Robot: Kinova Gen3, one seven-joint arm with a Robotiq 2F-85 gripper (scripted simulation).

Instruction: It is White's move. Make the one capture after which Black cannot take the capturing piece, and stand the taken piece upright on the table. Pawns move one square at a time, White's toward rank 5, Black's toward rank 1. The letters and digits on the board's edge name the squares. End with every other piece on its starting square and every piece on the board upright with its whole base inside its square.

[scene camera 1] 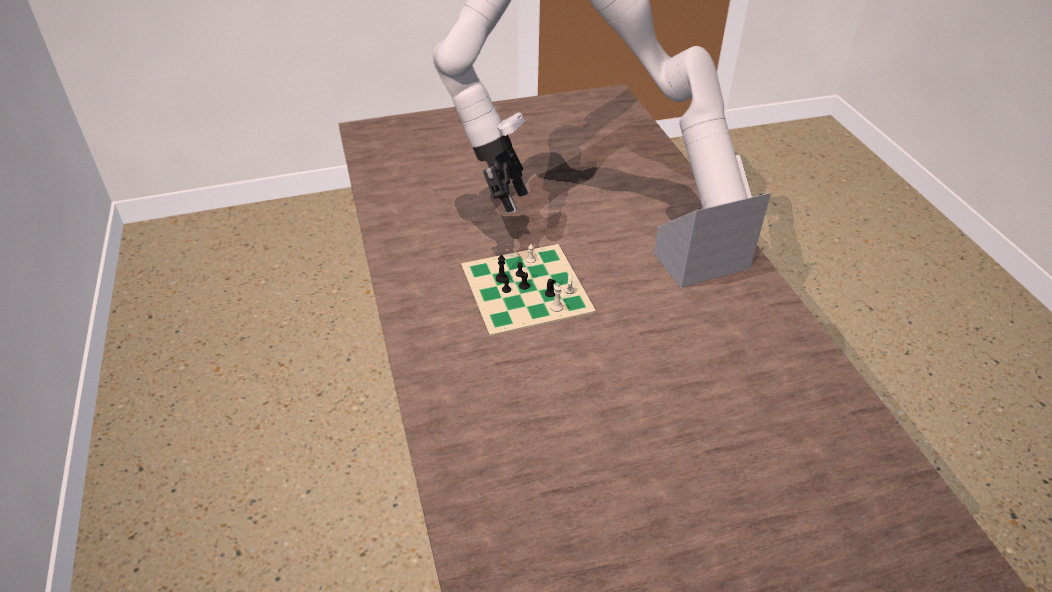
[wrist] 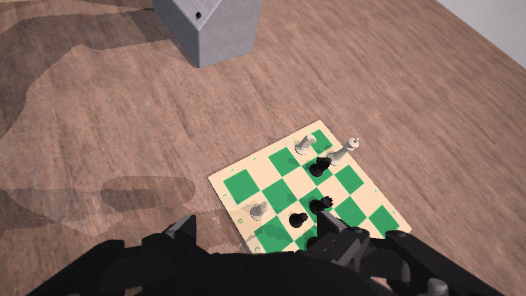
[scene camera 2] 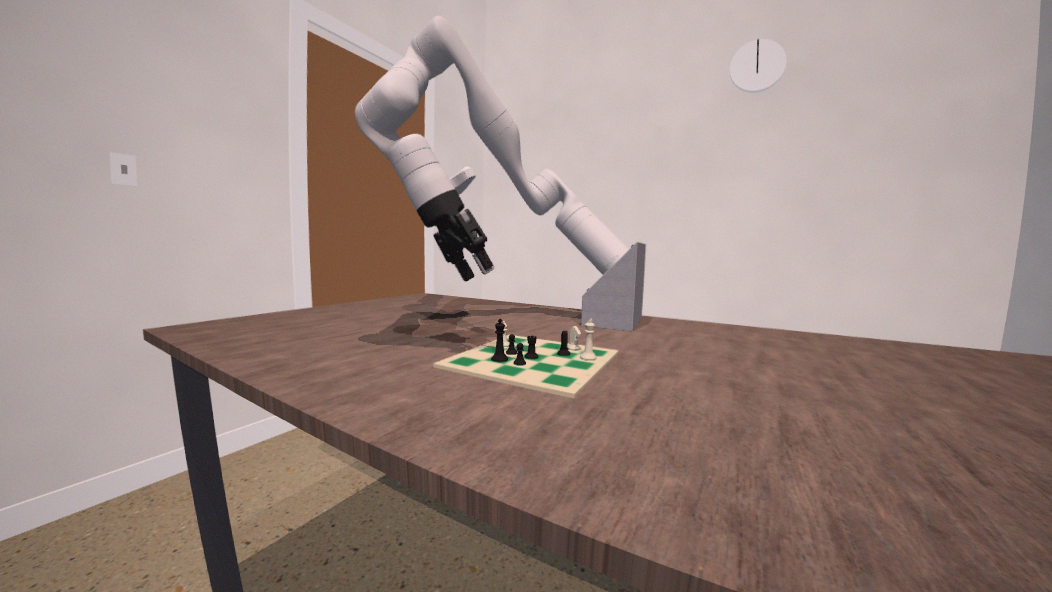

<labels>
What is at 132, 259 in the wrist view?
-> The gripper.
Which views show the gripper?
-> Scene camera 1, the wrist view and scene camera 2: all of them.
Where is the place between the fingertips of the gripper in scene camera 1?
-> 518, 203
</labels>
